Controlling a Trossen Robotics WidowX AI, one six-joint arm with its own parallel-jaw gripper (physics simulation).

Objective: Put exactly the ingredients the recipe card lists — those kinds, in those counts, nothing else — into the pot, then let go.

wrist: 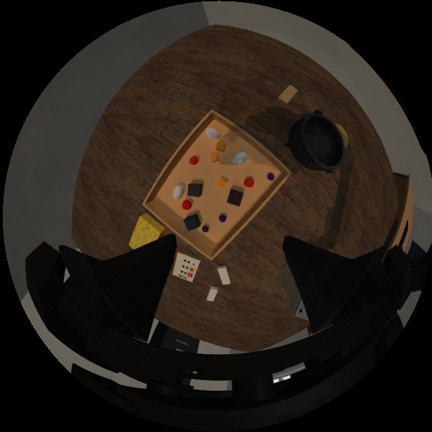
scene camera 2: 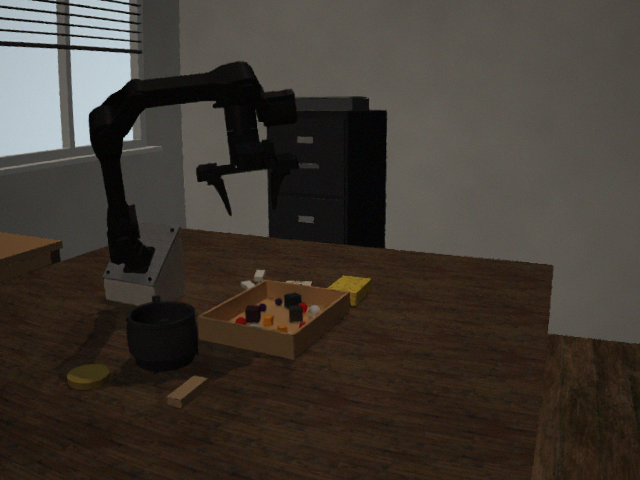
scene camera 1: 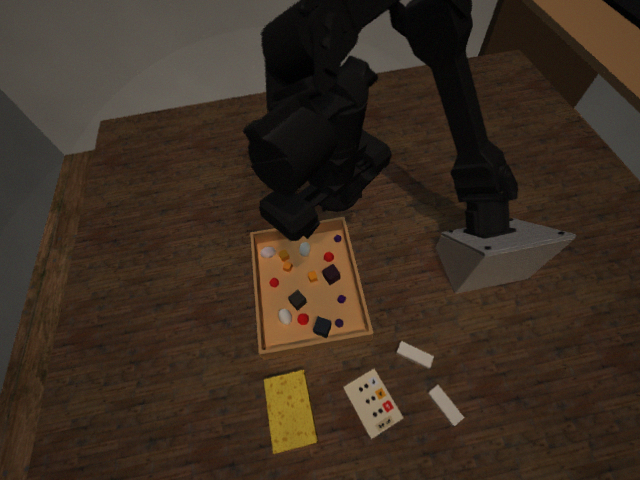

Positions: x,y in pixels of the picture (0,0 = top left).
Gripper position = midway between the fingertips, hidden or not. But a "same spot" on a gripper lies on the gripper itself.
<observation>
my gripper: wrist; scene camera 2 252,212; scene camera 1
same spot on my gripper: (scene camera 1: pixel 367 175) = (wrist: pixel 326 324)
same spot on wooden tray: (wrist: pixel 212 203) = (scene camera 1: pixel 322 299)
</observation>
